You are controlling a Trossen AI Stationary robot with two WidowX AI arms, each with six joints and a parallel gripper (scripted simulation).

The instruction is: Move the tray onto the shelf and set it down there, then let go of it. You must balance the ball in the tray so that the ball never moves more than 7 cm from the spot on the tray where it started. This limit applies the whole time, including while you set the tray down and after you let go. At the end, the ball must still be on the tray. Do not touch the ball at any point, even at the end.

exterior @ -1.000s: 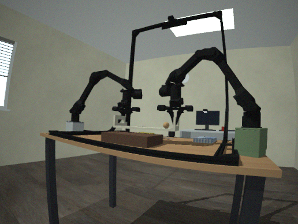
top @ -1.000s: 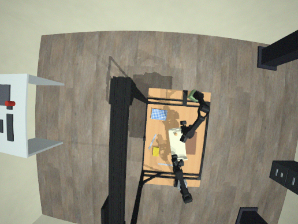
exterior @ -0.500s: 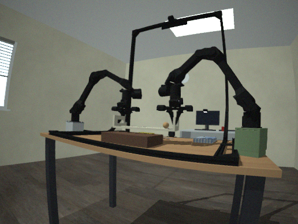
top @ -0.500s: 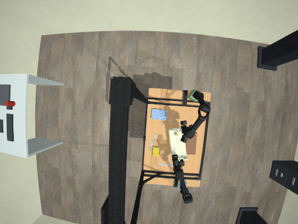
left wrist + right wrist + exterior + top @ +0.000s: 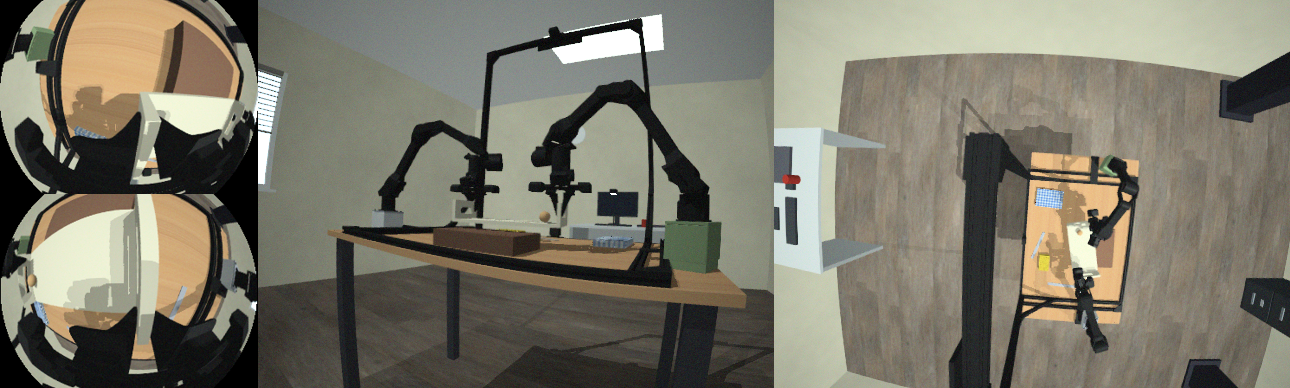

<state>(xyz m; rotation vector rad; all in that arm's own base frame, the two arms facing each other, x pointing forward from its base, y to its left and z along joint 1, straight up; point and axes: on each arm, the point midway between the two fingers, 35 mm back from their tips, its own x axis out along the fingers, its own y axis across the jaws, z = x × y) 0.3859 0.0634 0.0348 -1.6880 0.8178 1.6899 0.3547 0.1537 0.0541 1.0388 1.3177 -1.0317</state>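
Right now the orange ball is 6 cm behind my left hand, 8 cm to the right of it and 4 cm below it. From my left hand the other things lie so: white tray (2 cm behind, 18 cm to the right, 4 cm below); then shelf (11 cm ahead, 18 cm to the right, 10 cm below).
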